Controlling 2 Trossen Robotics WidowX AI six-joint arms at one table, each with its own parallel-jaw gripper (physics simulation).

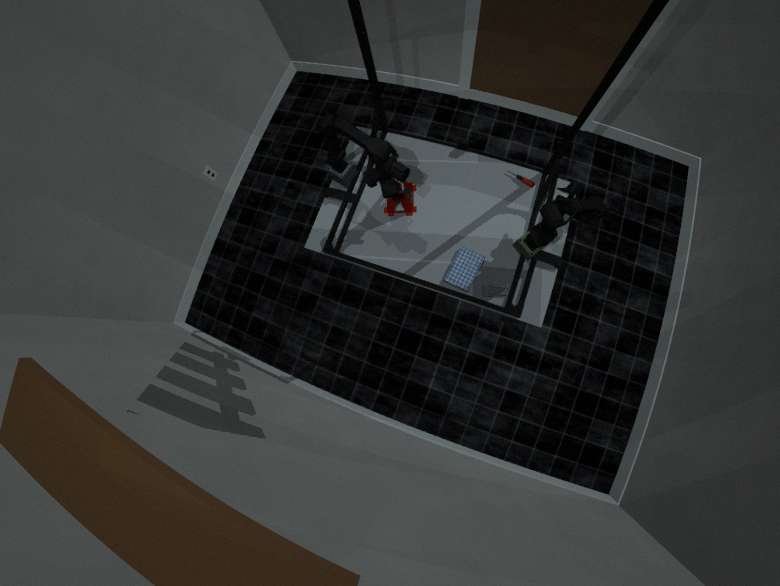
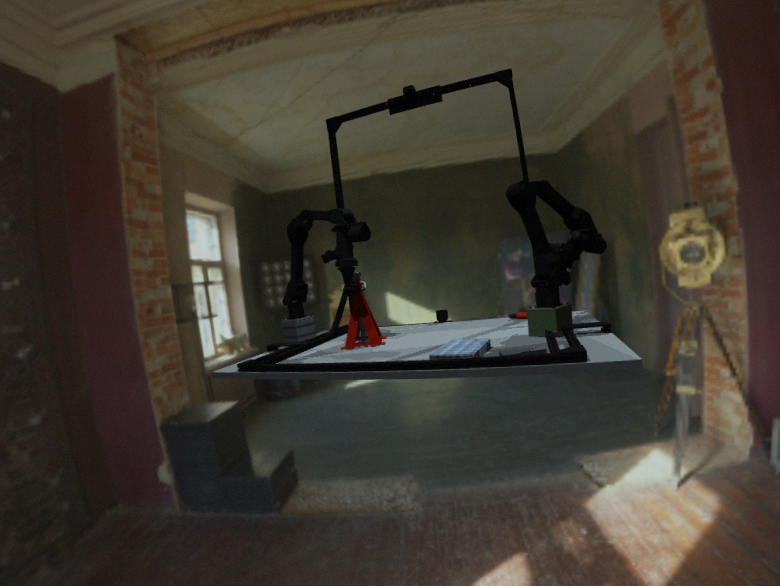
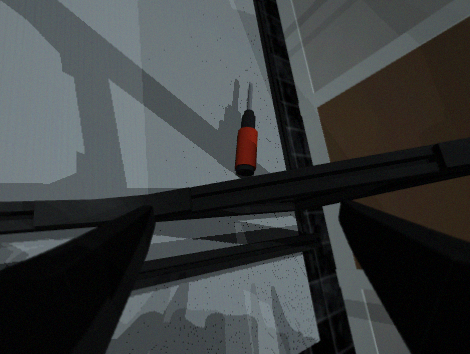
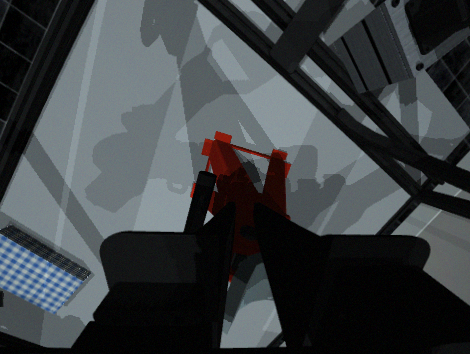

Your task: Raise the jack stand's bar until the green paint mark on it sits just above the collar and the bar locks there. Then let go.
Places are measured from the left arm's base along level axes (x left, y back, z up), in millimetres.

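Pixels of known places: left gripper, fingertip midpoint: (image 1: 552,197) (image 3: 246,212); right gripper, fingertip midpoint: (image 1: 387,184) (image 2: 347,286) (image 4: 244,208); left arm's base, link origin: (image 1: 532,241) (image 2: 548,306); right arm's base, link origin: (image 1: 339,166) (image 2: 297,317) (image 4: 434,14).
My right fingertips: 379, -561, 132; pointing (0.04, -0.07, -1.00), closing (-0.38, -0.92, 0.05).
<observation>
Ahead of a thing's pixels: the offset from my right fingertips to its middle, as dx, dy, dz. "pt": to the spot under its first point.
The red jack stand (image 1: 401,200) (image 2: 361,322) (image 4: 243,171) stands on the grey table at the left. Its black lever {pt +14, +28, -11} (image 4: 200,198) sticks up beside it. My right gripper (image 1: 390,186) (image 2: 348,271) (image 4: 244,208) is straight above the stand, its fingers nearly together on the top of the stand's bar. The bar is mostly hidden behind the fingers, and I cannot see the green paint mark. My left gripper (image 1: 548,218) (image 2: 554,277) (image 3: 246,212) is open and empty, far off at the right side of the table.
A red-handled screwdriver {-587, +272, -206} (image 1: 524,179) (image 2: 519,313) (image 3: 245,146) lies near the far right edge. A blue checked cloth {-73, +466, -206} (image 1: 464,268) (image 2: 461,347) (image 4: 33,266) lies at the front. A black frame (image 3: 304,186) (image 4: 342,110) runs round the table.
</observation>
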